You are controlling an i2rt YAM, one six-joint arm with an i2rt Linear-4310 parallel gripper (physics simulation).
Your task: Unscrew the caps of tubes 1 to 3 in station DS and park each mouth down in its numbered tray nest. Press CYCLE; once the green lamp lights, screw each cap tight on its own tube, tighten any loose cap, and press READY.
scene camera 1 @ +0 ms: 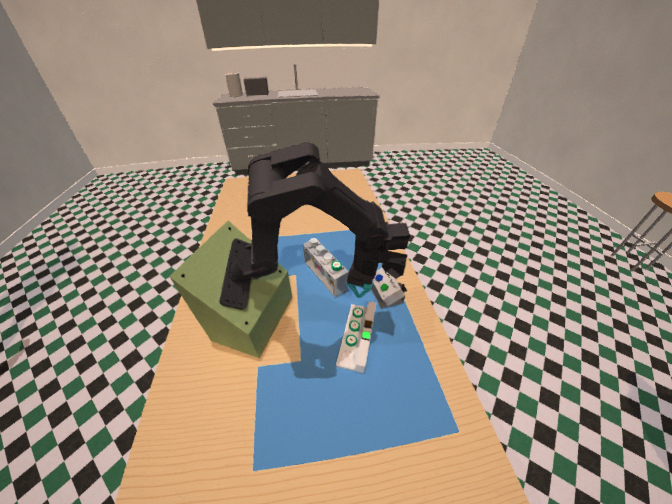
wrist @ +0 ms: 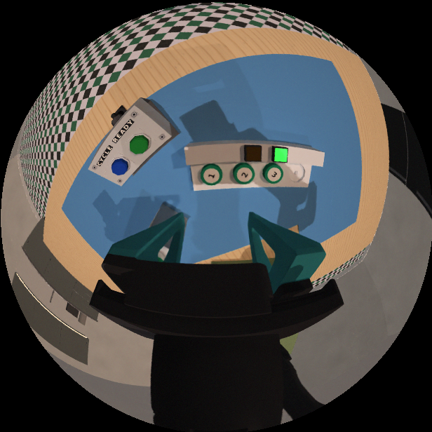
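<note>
My gripper (scene camera 1: 359,289) (wrist: 215,217) is open and empty, above the mat between the tube rack and the tray. Three green-rimmed caps, 1 (scene camera 1: 357,311) (wrist: 211,175), 2 (scene camera 1: 354,325) (wrist: 244,174) and 3 (scene camera 1: 351,340) (wrist: 273,173), sit in a row in the white tray (scene camera 1: 352,360) (wrist: 215,154). The green lamp (scene camera 1: 366,335) (wrist: 280,154) is lit; the lamp beside it is dark. The grey tube rack (scene camera 1: 340,288) holds whitish tubes without green caps and one green cap (scene camera 1: 336,264) at its near end. In the wrist view the left finger hides most of the rack.
The button box (scene camera 1: 391,297) (wrist: 151,125) stands at the mat's far side, with blue CYCLE button (scene camera 1: 379,277) (wrist: 119,166) and green READY button (scene camera 1: 384,286) (wrist: 139,144). A green block (scene camera 1: 217,309) carries the arm's base. The blue mat (scene camera 1: 347,417) (wrist: 300,95) lies on the wooden table (scene camera 1: 189,423).
</note>
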